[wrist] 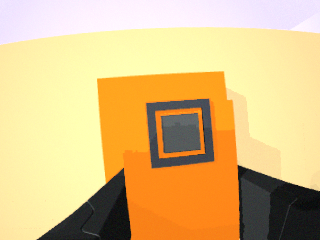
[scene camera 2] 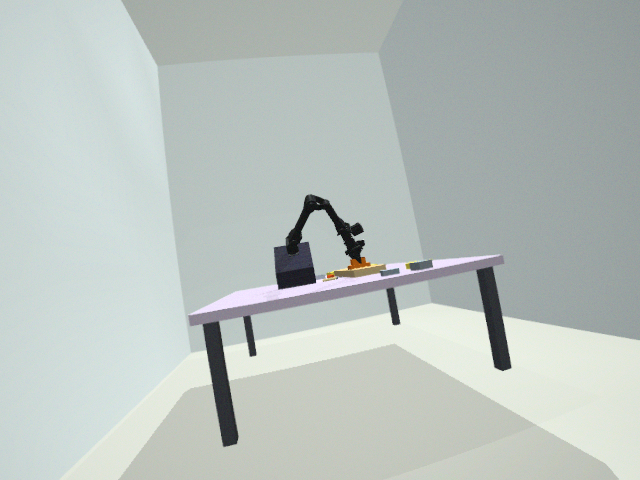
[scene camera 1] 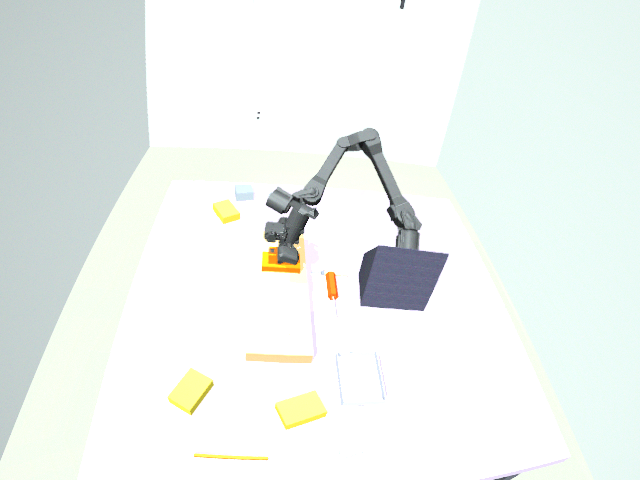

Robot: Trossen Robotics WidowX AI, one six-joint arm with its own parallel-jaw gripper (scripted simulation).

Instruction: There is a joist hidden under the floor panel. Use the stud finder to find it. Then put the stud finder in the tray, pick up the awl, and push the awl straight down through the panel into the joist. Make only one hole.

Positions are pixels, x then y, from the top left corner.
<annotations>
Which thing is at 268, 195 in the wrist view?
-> My gripper.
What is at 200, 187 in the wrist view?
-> An orange stud finder.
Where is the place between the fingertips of my gripper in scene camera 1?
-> At 278, 259
</annotations>
